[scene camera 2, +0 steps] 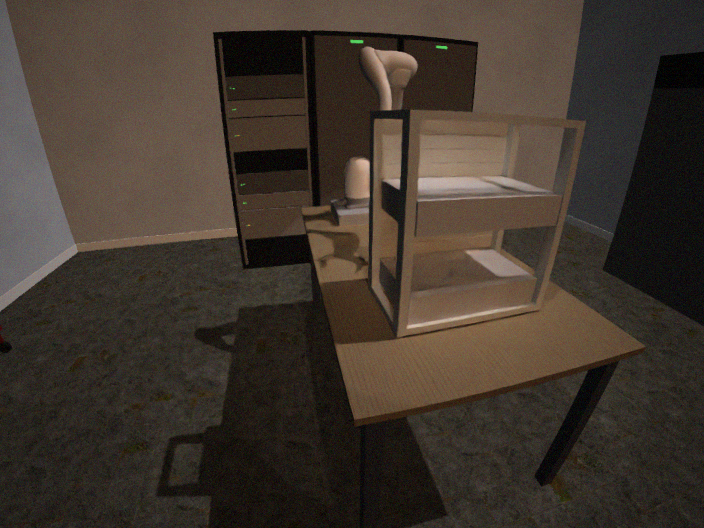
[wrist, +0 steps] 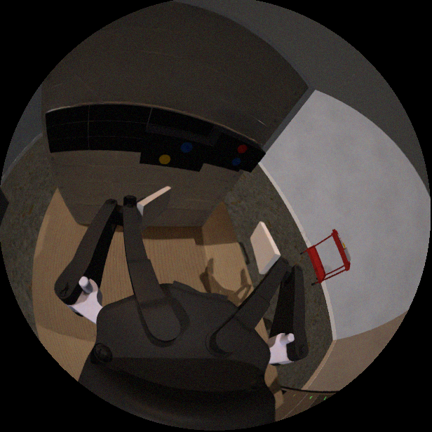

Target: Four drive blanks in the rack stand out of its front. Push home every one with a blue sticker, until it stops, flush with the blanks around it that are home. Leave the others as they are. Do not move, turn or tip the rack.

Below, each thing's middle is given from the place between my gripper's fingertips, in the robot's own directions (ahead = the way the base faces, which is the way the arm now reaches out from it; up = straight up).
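Rack (scene camera 2: 439,203): 1 cm below my hand, 10 cm to the left of it, 28 cm ahead of it.
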